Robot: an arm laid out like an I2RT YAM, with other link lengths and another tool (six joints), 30 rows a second.
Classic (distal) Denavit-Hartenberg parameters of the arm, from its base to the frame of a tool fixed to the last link. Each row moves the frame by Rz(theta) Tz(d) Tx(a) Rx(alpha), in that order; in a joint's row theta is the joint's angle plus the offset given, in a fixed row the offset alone. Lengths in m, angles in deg.
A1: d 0.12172; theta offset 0; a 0.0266; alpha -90
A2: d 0; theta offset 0; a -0.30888; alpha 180
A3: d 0; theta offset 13.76; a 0.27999; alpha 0
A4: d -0.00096; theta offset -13.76; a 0.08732; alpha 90
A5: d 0.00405; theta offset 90; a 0; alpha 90
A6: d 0.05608; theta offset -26; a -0.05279; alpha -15.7
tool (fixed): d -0.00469; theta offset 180; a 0; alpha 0
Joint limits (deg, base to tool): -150..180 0..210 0..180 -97..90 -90..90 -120..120
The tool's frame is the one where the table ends.
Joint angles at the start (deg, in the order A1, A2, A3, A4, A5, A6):
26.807, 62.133, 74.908, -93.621, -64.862, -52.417
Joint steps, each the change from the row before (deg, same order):
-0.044, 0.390, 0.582, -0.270, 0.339, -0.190
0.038, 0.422, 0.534, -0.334, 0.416, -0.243
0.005, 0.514, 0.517, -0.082, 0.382, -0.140
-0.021, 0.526, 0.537, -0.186, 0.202, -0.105
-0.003, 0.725, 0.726, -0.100, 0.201, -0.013
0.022, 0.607, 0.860, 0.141, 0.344, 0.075
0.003, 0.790, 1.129, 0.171, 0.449, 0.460
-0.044, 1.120, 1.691, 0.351, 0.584, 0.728
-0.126, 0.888, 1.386, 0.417, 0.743, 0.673
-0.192, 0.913, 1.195, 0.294, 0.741, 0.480
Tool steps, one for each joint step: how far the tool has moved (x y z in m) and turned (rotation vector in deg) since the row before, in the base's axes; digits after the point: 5 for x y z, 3 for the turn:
0.00132, 0.00043, 0.00141, -0.268, -0.240, -0.018
0.00127, 0.00051, 0.00111, -0.383, -0.190, 0.077
0.00216, 0.00095, 0.00086, -0.324, -0.216, 0.007
0.00205, 0.00089, 0.00116, -0.221, -0.021, -0.005
0.00303, 0.00147, 0.00158, -0.218, -0.012, -0.027
0.00284, 0.00143, 0.00197, -0.152, -0.443, -0.064
0.00369, 0.00197, 0.00286, -0.320, -0.275, -0.276
0.00548, 0.00285, 0.00434, -0.337, -0.481, -0.478
0.00481, 0.00225, 0.00329, -0.453, -0.590, -0.580
0.00498, 0.00205, 0.00240, -0.538, -0.444, -0.569

